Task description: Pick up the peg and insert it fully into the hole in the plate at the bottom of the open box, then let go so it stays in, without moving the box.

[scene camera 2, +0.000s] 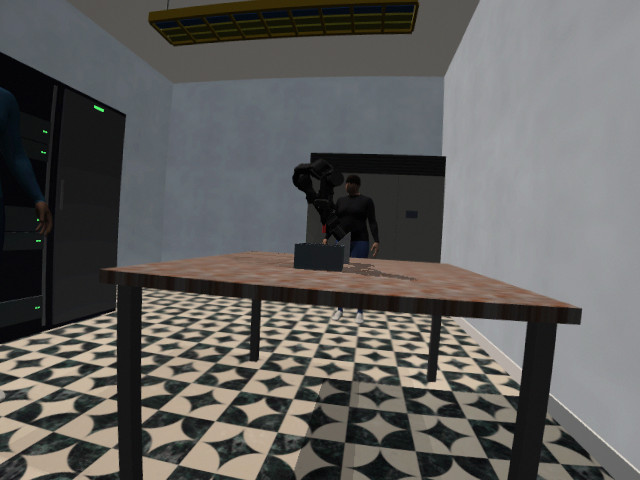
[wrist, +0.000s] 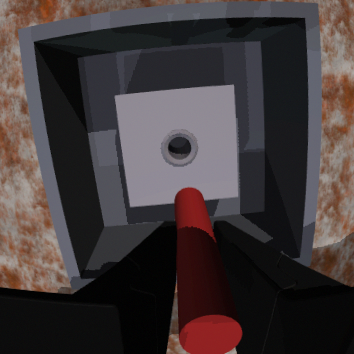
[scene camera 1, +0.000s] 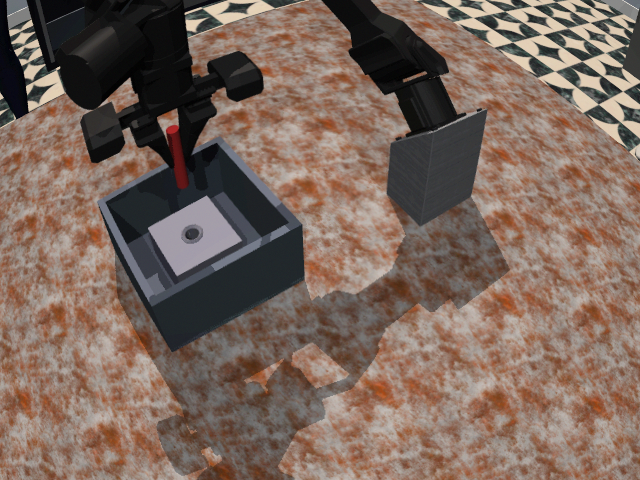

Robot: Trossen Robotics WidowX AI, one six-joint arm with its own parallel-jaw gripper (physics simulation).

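Places are measured from the arm's base along level axes (x ahead, y left, z up), in millimetres.
Where they show: gripper, between the fingertips: (scene camera 2: 324, 225) (wrist: 194, 231) (scene camera 1: 178, 162); arm's base, origin of its link: (scene camera 2: 342, 238) (scene camera 1: 437, 125).
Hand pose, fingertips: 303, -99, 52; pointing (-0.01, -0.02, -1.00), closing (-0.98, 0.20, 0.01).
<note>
Things, the pixels of their top centre, and the offset from my fingertips, as dx, dy, dz. Level surfaces: height alone.
- red peg, centre of its top: (wrist: 212, 336) (scene camera 1: 172, 129) (scene camera 2: 324, 214) +0, +1, +48
- open dark box, centre of its top: (wrist: 181, 159) (scene camera 1: 186, 210) (scene camera 2: 321, 244) -1, -8, -82
- pale square plate, centre of its top: (wrist: 179, 148) (scene camera 1: 191, 232) -1, -8, -119
- mottled table, height of its surface: dz -179
The red peg (scene camera 1: 177, 157) (scene camera 2: 324, 227) (wrist: 200, 260) is held close to upright between the fingers of my gripper (scene camera 1: 180, 162) (wrist: 194, 231), which is shut on it. Its lower end hangs above the box's interior, toward the back wall in scene camera 1, apart from the hole. The open dark box (scene camera 1: 237, 289) (scene camera 2: 318, 256) (wrist: 312, 125) stands on the table. In its bottom lies a pale square plate (scene camera 1: 211, 217) (wrist: 150, 185) with a ringed round hole (scene camera 1: 192, 234) (wrist: 179, 146). In the wrist view the peg's lower end shows below the hole, over the plate's near edge.
A grey block (scene camera 1: 449, 165) stands right of the box, with a black arm part (scene camera 1: 382, 46) at its top. The box walls rise around the plate. The mottled table (scene camera 1: 516, 361) (scene camera 2: 439, 284) carries the box. A person (scene camera 2: 356, 217) stands behind the table.
</note>
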